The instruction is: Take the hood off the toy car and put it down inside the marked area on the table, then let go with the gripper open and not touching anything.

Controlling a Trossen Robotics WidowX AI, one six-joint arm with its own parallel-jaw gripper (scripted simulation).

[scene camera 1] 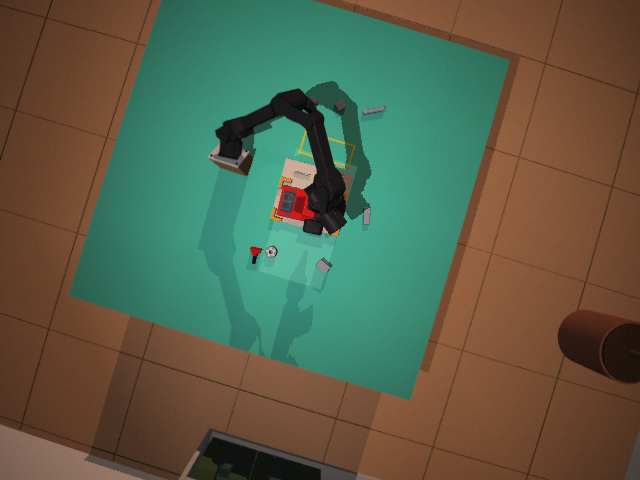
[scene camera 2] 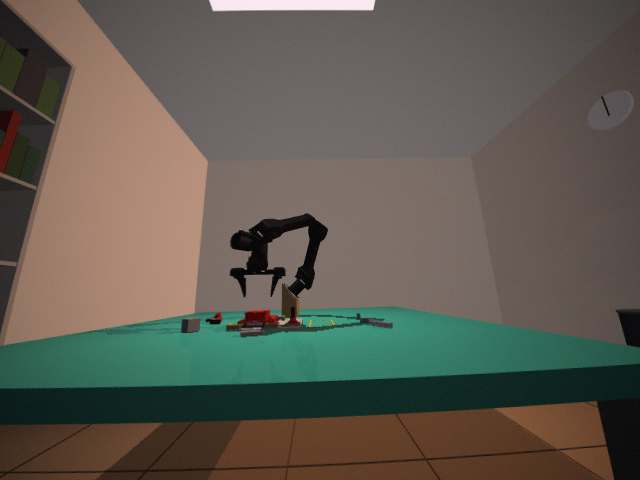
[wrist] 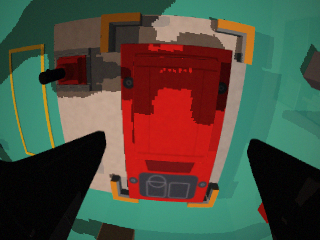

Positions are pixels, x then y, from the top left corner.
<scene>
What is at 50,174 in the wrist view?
My gripper.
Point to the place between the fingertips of my gripper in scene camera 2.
258,297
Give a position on a hood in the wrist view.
175,98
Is my gripper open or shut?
Open.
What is my gripper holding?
Nothing.
</scene>
